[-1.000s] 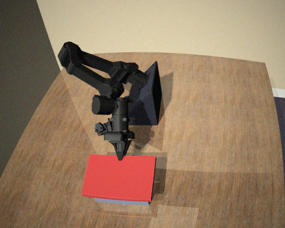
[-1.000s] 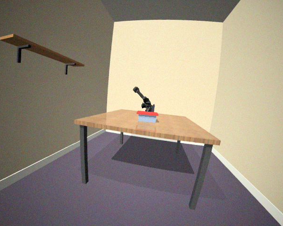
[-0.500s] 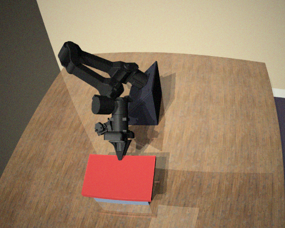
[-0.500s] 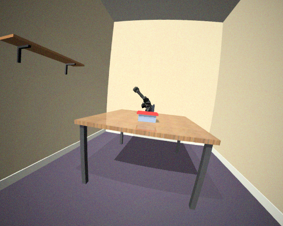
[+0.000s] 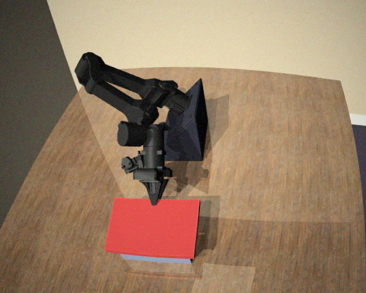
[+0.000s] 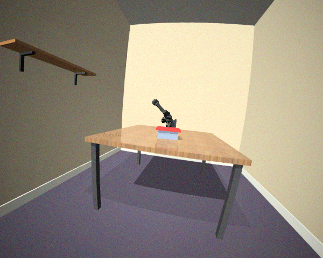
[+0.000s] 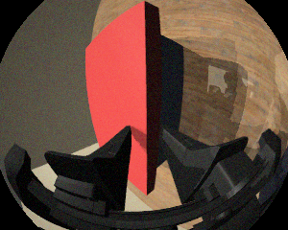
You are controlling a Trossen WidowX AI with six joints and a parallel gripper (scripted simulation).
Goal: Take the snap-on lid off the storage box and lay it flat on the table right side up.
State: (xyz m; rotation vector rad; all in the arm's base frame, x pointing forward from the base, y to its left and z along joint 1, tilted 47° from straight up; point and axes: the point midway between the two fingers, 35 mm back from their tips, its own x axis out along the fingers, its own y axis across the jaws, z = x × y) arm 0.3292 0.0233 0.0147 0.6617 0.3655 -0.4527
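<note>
Right now the red lid is 7 cm ahead of my gripper tip and 1 cm to the left of it. Round my gripper tip: storage box: 7 cm ahead, 1 cm to the left, 4 cm below.
</note>
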